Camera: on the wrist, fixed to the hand. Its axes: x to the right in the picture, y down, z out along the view.
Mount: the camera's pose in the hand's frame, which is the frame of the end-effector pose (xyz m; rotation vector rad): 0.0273 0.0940 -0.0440 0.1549 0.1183 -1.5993
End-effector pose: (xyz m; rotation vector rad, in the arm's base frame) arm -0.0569 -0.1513 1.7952 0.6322 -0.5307 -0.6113
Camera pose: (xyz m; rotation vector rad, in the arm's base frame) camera 0.0229 -0.0920 1.8356 1.1891 0.1693 -2.0175
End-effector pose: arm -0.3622 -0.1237 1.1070 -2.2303 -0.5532 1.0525
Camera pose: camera -0.3005 -0.1913 1.0509 -1.0202 -1.6554 0.0671
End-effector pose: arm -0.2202 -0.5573 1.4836 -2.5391 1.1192 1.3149
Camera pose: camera -0.2396 -0.6580 1.5152 -2.1907 -0.7900 0.5186
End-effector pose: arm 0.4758 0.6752 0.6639 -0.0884 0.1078 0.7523
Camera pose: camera 0.4283 0.7568 0.6129 -0.0468 0.1655 -0.8589
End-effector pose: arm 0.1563 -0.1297 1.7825 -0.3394 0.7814 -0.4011
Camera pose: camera 0.1623 -0.0669 1.6957 -0.7613 0.4349 -1.9763
